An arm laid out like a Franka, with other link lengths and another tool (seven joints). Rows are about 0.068 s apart.
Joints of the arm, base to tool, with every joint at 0 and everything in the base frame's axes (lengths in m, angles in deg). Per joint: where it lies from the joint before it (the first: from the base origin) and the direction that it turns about. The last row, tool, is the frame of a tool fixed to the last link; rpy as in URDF.
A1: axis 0 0 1 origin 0 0 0.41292
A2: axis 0 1 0 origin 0 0 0
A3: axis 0 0 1 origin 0 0 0.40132
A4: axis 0 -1 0 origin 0.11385 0 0
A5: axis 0 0 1 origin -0.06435 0 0.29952
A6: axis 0 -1 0 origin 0 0 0
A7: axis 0 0 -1 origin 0.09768 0 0
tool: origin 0.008 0.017 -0.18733 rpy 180 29.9 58.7
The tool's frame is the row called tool.
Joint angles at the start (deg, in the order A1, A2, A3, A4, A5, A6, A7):
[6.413, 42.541, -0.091, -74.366, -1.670, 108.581, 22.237]
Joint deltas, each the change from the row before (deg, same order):
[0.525, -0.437, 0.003, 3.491, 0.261, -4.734, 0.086]
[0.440, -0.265, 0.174, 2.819, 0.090, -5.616, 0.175]
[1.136, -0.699, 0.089, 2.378, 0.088, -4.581, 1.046]
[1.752, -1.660, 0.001, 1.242, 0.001, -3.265, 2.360]
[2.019, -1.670, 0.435, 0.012, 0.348, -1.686, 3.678]
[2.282, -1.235, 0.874, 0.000, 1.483, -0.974, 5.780]
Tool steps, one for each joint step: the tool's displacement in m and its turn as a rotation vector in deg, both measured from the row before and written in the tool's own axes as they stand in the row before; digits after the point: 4 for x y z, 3 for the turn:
[-0.0098, -0.0070, -0.0198, 0.379, -0.554, -0.519]
[-0.0099, -0.0113, -0.0098, 1.195, -1.980, -1.052]
[-0.0083, -0.0177, -0.0153, 0.630, -1.274, -0.437]
[-0.0102, -0.0242, -0.0208, 0.222, -0.503, 0.697]
[-0.0033, -0.0304, -0.0180, 0.694, 0.052, 1.152]
[0.0039, -0.0384, -0.0174, 2.256, 0.786, 1.826]

